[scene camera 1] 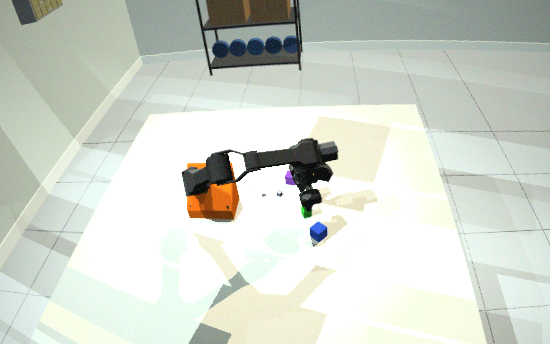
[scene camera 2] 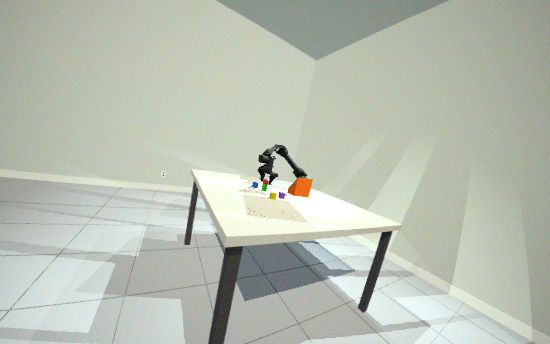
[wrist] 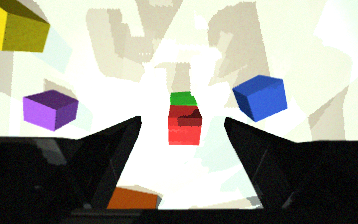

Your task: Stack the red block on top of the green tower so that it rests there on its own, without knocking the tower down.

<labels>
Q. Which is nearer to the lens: the red block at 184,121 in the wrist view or the blue block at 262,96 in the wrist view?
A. The red block.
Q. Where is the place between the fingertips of my gripper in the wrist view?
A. At 183,120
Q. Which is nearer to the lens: the blue block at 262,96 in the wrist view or the purple block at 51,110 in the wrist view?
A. The blue block.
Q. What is my gripper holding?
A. Nothing.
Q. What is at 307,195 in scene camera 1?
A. My gripper.
</labels>
